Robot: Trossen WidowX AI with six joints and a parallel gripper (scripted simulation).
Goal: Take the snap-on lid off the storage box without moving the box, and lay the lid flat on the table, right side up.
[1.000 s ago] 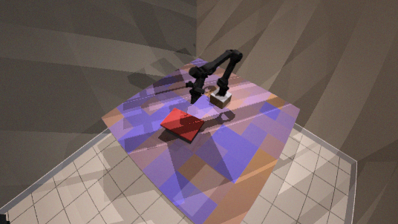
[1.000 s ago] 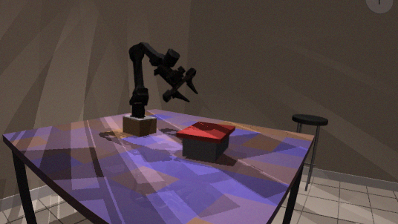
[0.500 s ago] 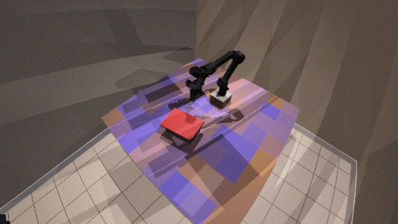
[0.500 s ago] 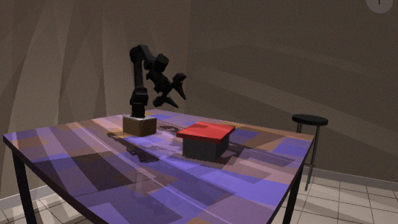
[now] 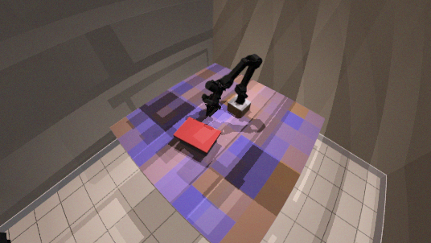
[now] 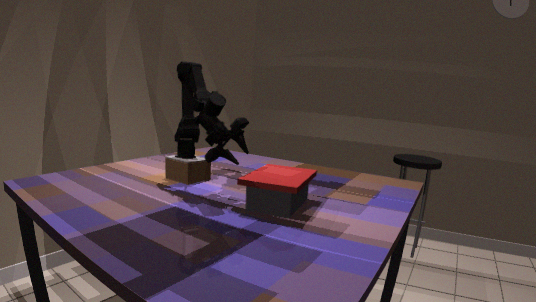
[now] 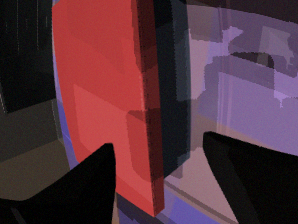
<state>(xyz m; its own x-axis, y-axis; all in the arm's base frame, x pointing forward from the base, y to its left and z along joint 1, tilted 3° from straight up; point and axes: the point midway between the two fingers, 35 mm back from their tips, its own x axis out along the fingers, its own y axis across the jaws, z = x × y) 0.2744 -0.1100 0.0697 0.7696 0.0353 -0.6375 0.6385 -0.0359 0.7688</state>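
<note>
My gripper tip is 13 cm short of the red lid and 4 cm above it. Also, from my gripper tip: dark grey storage box (13 cm ahead, 8 cm below).
</note>
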